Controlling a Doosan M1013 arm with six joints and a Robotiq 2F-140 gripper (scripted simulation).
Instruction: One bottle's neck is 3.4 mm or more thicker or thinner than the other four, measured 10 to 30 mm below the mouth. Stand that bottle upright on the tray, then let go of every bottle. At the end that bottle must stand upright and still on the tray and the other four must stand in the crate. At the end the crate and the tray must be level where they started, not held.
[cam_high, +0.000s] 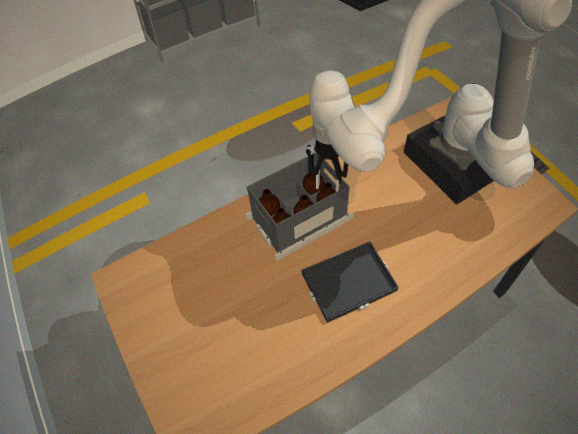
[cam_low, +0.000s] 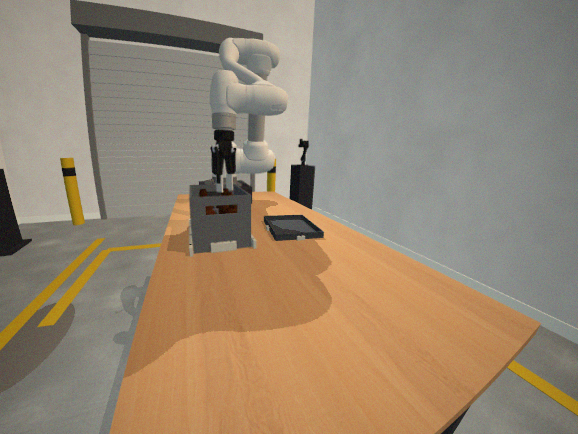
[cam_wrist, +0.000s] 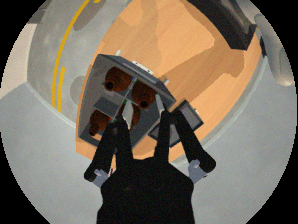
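My hand is 10 cm above the glass bottle, 9 cm short of it and 1 cm to the left of it. Round my hand: dark tray 25 cm to the left, 17 cm below, 11 cm ahead; then grey crate 10 cm below, 8 cm ahead, 5 cm to the right.
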